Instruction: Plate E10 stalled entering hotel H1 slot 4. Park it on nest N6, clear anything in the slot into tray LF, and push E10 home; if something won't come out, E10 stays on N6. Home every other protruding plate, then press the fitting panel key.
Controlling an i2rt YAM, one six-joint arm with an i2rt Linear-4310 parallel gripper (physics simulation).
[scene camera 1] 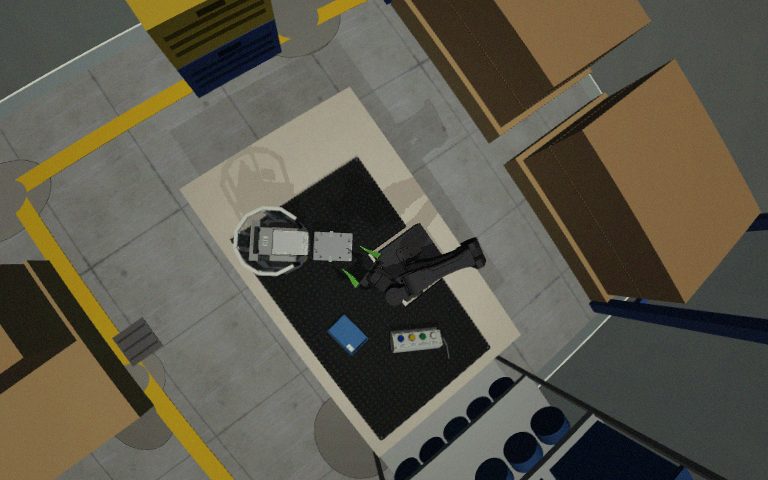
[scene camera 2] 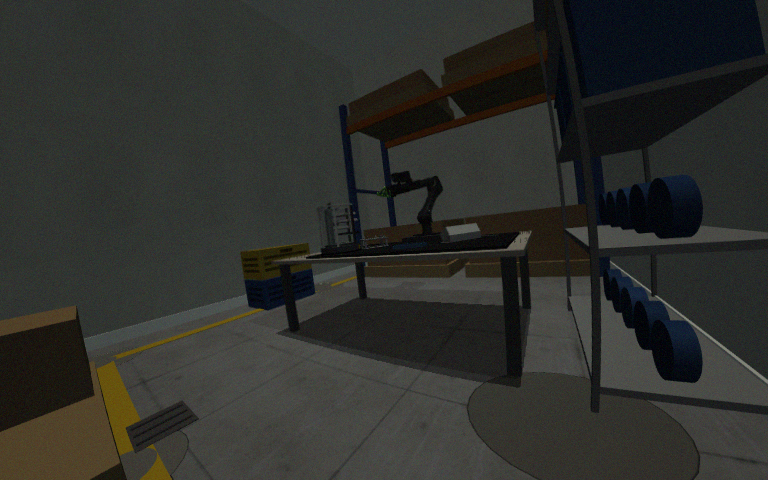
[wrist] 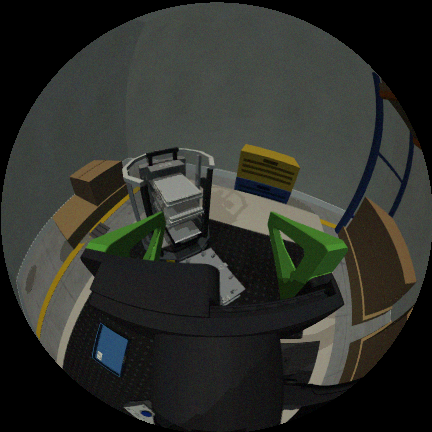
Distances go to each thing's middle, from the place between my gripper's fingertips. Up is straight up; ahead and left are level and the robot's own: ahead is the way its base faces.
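Labels:
Blue pad (scene camera 1: 344, 330): a fair way ahead of my hand, far to the left of it and far below it; going by their middles, the pad is the farthest from my gripper of the things named here. Round plate rack (scene camera 1: 253, 236): 180 mm below my hand, 180 mm to the right of it, 220 mm ahead of it. Grey square plate (scene camera 1: 336, 246): my gripper is 280 mm above it, 70 mm to the left of it and 30 mm short of it.

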